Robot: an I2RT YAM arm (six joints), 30 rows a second.
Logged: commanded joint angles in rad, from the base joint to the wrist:
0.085 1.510 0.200 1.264 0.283 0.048
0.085 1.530 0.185 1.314 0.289 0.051
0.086 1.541 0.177 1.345 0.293 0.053
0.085 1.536 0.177 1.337 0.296 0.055
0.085 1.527 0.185 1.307 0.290 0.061
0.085 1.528 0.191 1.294 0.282 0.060
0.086 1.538 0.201 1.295 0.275 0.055
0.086 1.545 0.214 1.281 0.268 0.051
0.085 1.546 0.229 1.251 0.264 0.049
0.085 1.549 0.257 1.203 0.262 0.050
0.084 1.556 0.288 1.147 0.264 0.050
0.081 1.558 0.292 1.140 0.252 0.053
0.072 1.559 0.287 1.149 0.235 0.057
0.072 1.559 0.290 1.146 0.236 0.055
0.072 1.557 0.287 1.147 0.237 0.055
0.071 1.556 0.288 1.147 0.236 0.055
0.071 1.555 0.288 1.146 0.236 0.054
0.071 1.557 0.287 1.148 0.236 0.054
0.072 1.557 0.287 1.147 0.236 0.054
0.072 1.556 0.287 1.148 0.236 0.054
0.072 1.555 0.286 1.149 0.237 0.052
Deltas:
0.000 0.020 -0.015 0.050 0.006 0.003
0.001 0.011 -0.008 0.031 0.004 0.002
-0.001 -0.005 0.000 -0.008 0.003 0.002
0.000 -0.009 0.008 -0.030 -0.006 0.006
0.000 0.001 0.006 -0.013 -0.008 -0.001
0.001 0.010 0.010 0.001 -0.007 -0.005
0.000 0.007 0.013 -0.014 -0.007 -0.004
-0.001 0.001 0.015 -0.030 -0.004 -0.002
0.000 0.003 0.028 -0.048 -0.002 0.001
-0.001 0.007 0.031 -0.056 0.002 0.000
-0.003 0.002 0.004 -0.007 -0.012 0.003
-0.009 0.001 -0.005 0.009 -0.017 0.004
0.000 0.000 0.003 -0.003 0.001 -0.002
0.000 -0.002 -0.003 0.001 0.001 0.000
-0.001 -0.001 0.001 0.000 -0.001 0.000
0.000 -0.001 0.000 -0.001 0.000 -0.001
0.000 0.002 -0.001 0.002 0.000 0.000
0.001 0.000 0.000 -0.001 0.000 0.000
0.000 -0.001 0.000 0.001 0.000 0.000
0.000 -0.001 -0.001 0.001 0.001 -0.002

